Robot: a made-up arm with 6 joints.
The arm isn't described. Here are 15 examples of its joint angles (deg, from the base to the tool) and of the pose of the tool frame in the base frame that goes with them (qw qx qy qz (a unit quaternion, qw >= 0); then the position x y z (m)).
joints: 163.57 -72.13 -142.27 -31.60 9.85 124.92
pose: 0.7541 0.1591 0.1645 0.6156 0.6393 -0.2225 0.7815
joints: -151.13 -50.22 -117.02 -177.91 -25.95 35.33
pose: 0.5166 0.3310 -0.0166 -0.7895 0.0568 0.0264 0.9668
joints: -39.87 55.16 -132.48 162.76 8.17 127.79
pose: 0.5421 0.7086 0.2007 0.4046 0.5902 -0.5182 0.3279
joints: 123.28 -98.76 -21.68 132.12 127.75 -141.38
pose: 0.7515 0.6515 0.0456 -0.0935 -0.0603 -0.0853 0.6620
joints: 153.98 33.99 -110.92 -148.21 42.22 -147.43
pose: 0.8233 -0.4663 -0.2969 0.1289 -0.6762 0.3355 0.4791
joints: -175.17 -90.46 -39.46 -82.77 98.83 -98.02
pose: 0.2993 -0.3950 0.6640 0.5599 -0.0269 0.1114 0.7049
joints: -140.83 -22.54 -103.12 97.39 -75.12 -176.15
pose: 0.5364 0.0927 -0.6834 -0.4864 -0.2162 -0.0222 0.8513
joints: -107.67 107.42 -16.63 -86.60 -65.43 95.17
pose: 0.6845 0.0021 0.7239 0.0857 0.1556 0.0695 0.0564
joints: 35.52 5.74 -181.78 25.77 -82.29 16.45
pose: 0.4775 0.5819 0.2523 -0.6081 -0.0413 -0.0898 0.9291
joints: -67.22 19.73 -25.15 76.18 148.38 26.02
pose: 0.8250 -0.0701 0.2777 0.4872 0.2058 -0.1816 0.1950
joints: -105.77 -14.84 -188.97 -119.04 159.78 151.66
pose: 0.0990 0.9662 -0.1718 -0.1646 -0.0146 0.3073 0.8379
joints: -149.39 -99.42 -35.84 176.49 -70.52 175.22
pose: 0.5283 0.2501 -0.8063 0.0905 0.0127 0.0163 0.5334
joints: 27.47 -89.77 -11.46 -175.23 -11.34 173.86
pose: 0.1646 -0.6837 -0.1823 -0.6872 0.1650 0.0951 0.4356
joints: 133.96 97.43 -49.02 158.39 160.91 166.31
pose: 0.7986 -0.1976 -0.5109 -0.2494 -0.1416 0.0883 -0.1694
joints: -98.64 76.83 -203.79 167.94 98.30 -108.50
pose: 0.2406 0.0685 0.3900 0.8862 -0.0595 -0.5496 0.7499
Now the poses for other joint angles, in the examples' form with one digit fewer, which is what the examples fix.
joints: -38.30 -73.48 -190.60 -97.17 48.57 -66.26
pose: 0.683 -0.030 -0.715 0.147 -0.648 0.482 0.388
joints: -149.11 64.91 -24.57 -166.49 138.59 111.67
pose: 0.673 0.494 -0.422 -0.352 -0.193 -0.080 -0.067
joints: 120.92 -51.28 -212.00 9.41 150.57 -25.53
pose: 0.589 -0.089 -0.550 -0.586 0.263 -0.477 0.586
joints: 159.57 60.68 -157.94 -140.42 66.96 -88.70
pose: 0.708 -0.290 0.198 0.612 -0.718 0.310 0.592
